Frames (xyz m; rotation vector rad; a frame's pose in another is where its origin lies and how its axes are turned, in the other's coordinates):
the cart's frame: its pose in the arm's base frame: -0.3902 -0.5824 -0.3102 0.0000 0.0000 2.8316
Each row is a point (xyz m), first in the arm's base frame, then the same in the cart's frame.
Working: the arm's base frame: its pose in the cart's frame: -0.1939 -0.6737 0.3102 0.0000 0.0000 -2.8316

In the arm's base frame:
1: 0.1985 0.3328 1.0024
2: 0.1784 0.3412 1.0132
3: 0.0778 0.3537 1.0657
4: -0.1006 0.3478 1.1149
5: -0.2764 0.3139 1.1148
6: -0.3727 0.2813 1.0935
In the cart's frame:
1: -0.2815 -1.0512 1.3126
2: -0.2598 -1.0530 1.3234
3: -0.1601 -1.0342 1.3759
4: 0.0080 -0.9742 1.4251
5: 0.1650 -0.8883 1.4250
6: 0.2468 -0.8279 1.4037

